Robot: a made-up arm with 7 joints.
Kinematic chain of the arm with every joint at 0, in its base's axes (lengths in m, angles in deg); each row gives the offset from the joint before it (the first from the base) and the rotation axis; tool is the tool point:
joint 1: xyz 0 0 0.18 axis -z
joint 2: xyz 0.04 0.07 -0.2 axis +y
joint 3: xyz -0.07 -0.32 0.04 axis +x
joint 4: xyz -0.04 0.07 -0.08 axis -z
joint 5: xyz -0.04 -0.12 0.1 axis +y
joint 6: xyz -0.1 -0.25 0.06 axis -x
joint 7: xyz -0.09 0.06 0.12 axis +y
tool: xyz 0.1 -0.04 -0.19
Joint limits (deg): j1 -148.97..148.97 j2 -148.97..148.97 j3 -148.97..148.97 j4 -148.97..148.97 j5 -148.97..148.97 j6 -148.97..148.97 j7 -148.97..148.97
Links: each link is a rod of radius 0.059 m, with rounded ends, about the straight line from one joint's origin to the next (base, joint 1, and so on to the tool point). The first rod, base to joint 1, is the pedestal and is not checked.
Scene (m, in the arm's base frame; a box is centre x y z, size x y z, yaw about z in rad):
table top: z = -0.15
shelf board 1: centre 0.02 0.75 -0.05 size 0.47 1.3 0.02 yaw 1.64
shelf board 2: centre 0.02 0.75 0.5 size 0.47 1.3 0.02 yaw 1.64
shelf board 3: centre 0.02 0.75 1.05 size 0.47 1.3 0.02 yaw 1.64
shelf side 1: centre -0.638 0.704 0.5 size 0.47 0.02 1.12 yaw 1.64
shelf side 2: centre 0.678 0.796 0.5 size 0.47 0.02 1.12 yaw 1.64
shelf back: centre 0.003 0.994 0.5 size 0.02 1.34 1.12 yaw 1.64
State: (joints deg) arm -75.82 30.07 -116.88 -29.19 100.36 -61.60 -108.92
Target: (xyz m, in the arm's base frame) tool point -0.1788 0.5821 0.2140
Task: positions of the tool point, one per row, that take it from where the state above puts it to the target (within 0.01 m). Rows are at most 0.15 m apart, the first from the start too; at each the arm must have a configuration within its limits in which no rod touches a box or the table.
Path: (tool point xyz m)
1: 0.0681 0.5409 0.1539
2: -0.0545 0.5741 0.1846
3: -0.1788 0.5821 0.2140

